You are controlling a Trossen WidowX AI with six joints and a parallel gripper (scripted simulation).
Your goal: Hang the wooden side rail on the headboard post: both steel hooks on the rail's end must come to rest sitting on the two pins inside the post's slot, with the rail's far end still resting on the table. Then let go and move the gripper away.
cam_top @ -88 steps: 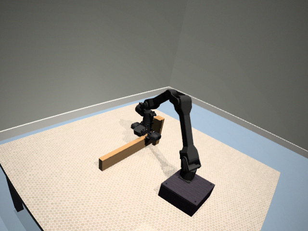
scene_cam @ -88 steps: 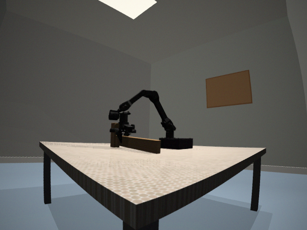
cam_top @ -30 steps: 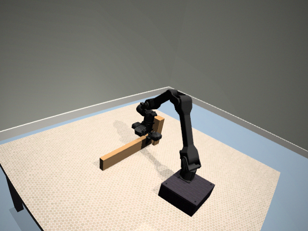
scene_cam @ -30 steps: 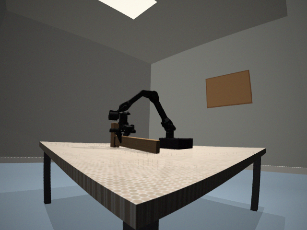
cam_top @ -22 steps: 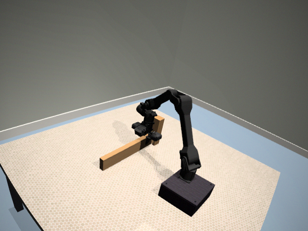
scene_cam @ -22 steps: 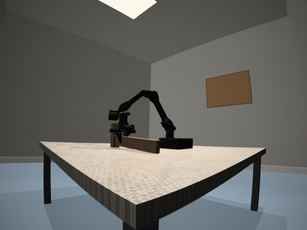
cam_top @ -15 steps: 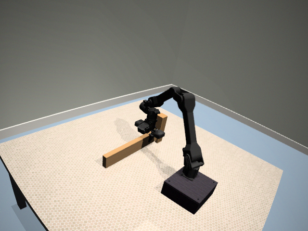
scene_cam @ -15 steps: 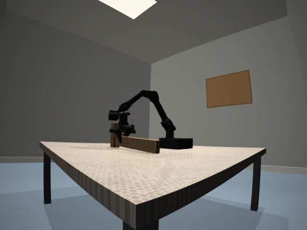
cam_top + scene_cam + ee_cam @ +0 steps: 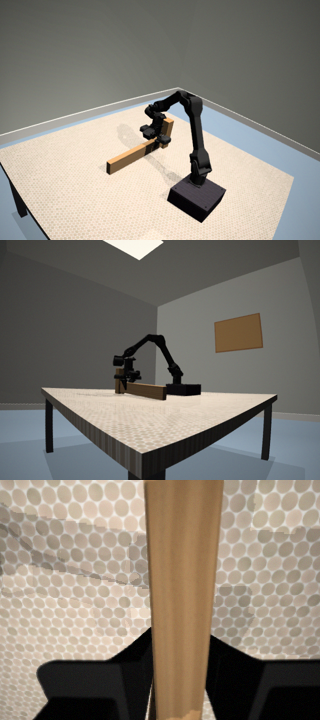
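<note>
Now: gripper tip 100 mm to the left of the headboard post, 50 mm below it and 10 mm past it.
</note>
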